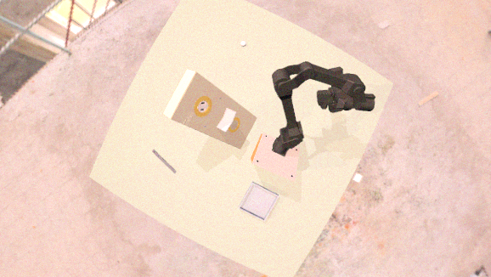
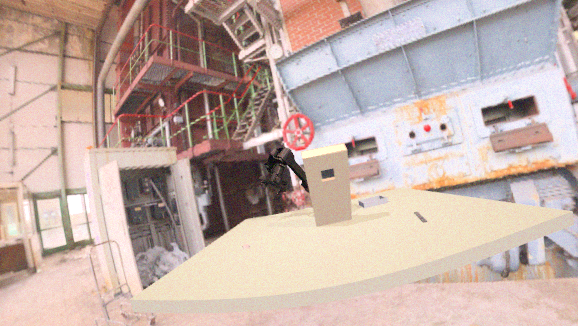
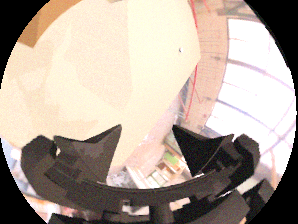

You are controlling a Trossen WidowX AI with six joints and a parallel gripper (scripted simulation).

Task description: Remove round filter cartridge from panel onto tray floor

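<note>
My gripper tip is 430 mm short of the round filter cartridge, 330 mm to the right of it and 90 mm below it. The rest, counted from my gripper tip: tray 630 mm to the left, 170 mm below, 30 mm ahead.
</note>
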